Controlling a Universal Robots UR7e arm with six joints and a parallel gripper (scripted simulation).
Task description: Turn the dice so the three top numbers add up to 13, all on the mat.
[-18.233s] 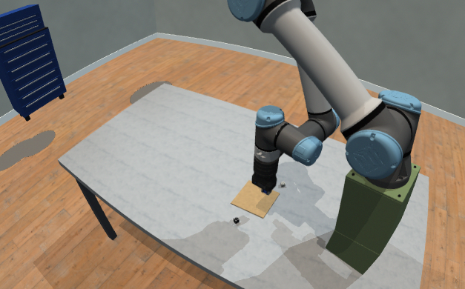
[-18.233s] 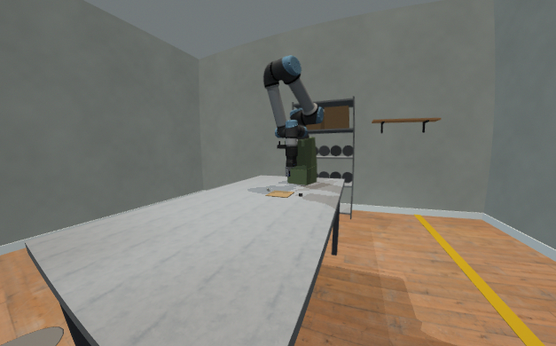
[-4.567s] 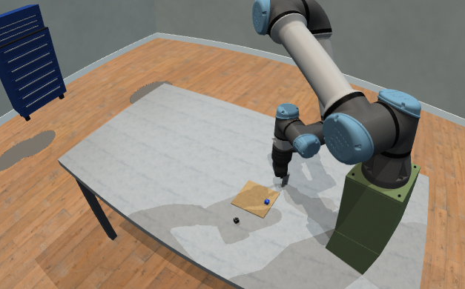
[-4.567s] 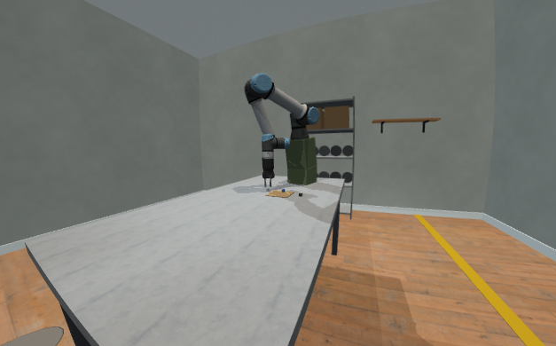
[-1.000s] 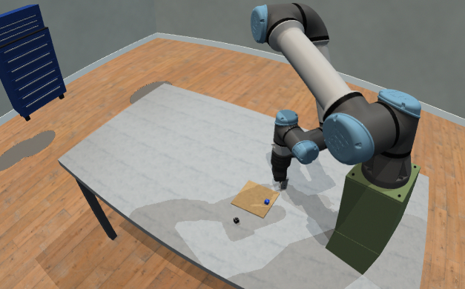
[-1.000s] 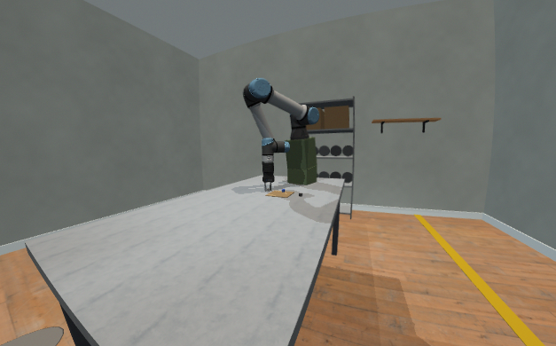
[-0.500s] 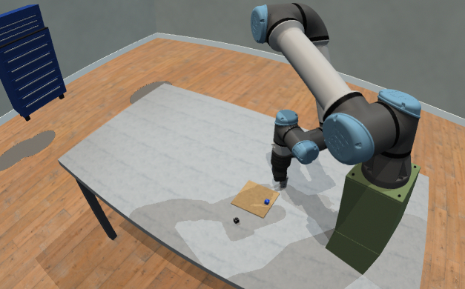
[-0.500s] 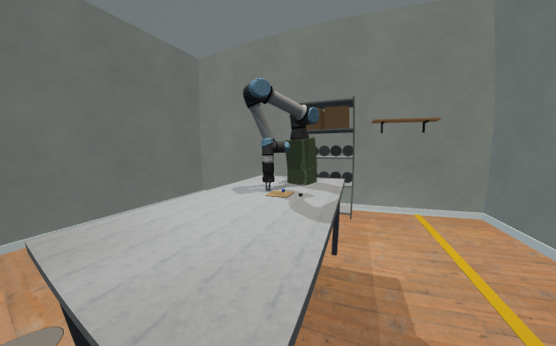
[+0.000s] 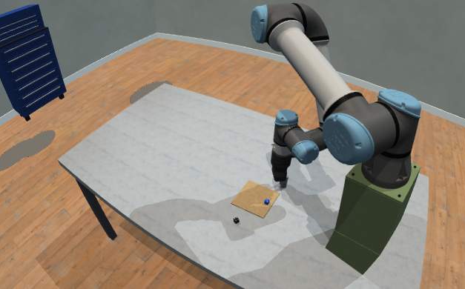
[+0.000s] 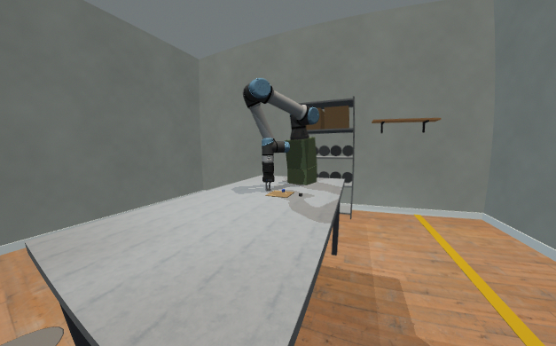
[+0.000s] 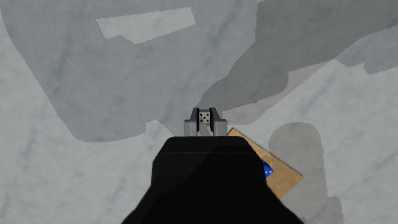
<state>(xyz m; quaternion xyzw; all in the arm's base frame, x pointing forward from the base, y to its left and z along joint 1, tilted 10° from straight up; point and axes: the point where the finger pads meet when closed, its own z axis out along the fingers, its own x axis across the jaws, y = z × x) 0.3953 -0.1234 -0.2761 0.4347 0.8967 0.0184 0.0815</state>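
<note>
Now: the tan mat 6 cm ahead of my hand, 12 cm to the left of it and 2 cm below it. The rest, counted from my hand: blue die (1 cm ahead, 12 cm to the left, 1 cm below); then black die (6 cm ahead, 25 cm to the left, 1 cm below); then white die (1 cm below).
</note>
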